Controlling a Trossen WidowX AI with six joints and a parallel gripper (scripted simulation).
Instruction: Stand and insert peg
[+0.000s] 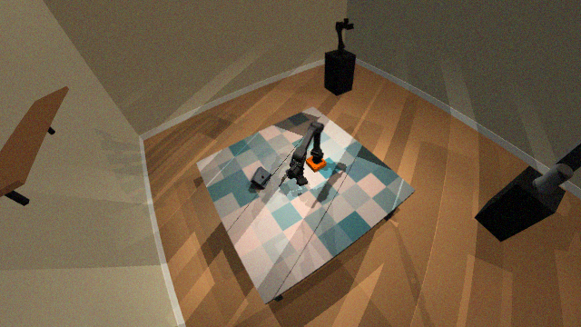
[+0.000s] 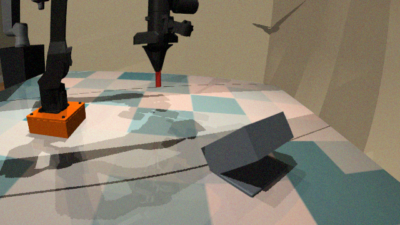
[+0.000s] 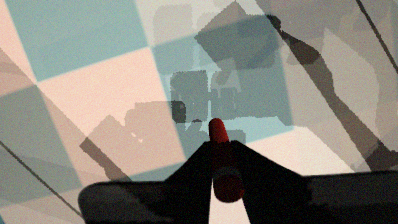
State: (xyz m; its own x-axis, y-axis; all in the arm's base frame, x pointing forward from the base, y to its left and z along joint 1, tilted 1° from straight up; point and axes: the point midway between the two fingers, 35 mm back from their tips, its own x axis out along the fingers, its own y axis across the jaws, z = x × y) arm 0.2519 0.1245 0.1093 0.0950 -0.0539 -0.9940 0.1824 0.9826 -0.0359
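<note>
My gripper tip is 21 cm to the left of the grey sloped panel, 19 cm short of it and 7 cm above it. Also, from my gripper tip: red peg: 2 cm above; then flat dark plate: 23 cm to the right, 21 cm ahead, 12 cm below.
</note>
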